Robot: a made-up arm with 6 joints. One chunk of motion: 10 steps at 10 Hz.
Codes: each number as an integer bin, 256 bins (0 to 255) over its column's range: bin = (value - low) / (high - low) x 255, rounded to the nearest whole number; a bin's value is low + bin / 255 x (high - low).
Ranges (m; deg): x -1.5..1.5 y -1.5..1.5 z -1.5..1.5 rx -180..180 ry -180..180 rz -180..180
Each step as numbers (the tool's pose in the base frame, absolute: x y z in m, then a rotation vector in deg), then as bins.
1 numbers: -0.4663 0.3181 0.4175 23.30 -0.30 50.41
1 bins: 88 155 163 144 127 163
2 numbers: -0.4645 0.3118 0.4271 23.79 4.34 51.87
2 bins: 88 154 164 144 131 164
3 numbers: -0.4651 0.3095 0.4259 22.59 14.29 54.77
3 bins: 88 154 164 144 138 166
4 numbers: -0.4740 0.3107 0.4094 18.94 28.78 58.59
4 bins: 87 154 162 141 148 169
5 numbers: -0.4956 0.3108 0.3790 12.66 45.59 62.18
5 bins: 85 154 160 136 160 172
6 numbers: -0.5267 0.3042 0.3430 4.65 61.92 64.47
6 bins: 83 153 157 131 171 173
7 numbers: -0.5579 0.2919 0.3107 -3.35 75.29 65.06
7 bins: 80 152 154 125 181 174
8 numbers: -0.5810 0.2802 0.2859 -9.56 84.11 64.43
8 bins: 78 151 152 121 187 173
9 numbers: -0.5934 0.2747 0.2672 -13.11 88.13 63.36
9 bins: 77 151 150 118 190 172
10 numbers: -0.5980 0.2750 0.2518 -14.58 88.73 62.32
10 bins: 77 151 149 117 190 172
